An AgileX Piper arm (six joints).
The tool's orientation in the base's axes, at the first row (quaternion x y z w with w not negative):
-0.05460 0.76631 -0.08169 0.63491
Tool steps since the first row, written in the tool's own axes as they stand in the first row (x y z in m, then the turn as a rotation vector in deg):
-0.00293 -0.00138 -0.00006 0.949 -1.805 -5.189
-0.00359 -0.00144 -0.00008 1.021 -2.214 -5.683
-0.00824 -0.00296 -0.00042 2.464 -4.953 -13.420
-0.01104 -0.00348 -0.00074 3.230 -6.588 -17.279
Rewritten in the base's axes. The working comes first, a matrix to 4 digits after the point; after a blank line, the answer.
The tool's axes in the first row as the columns of a matrix, in the base's axes (used below as rounded here):
-0.1878 0.0201 0.9820
-0.1874 0.9807 -0.0559
-0.9642 -0.1945 -0.1804

0.00046 -0.00080 0.00310 -5.310 -1.658 0.372
0.00057 -0.00073 0.00376 -5.817 -2.045 0.471
0.00108 -0.00134 0.00860 -13.741 -4.569 1.009
0.00128 -0.00130 0.01146 -17.707 -6.100 1.284

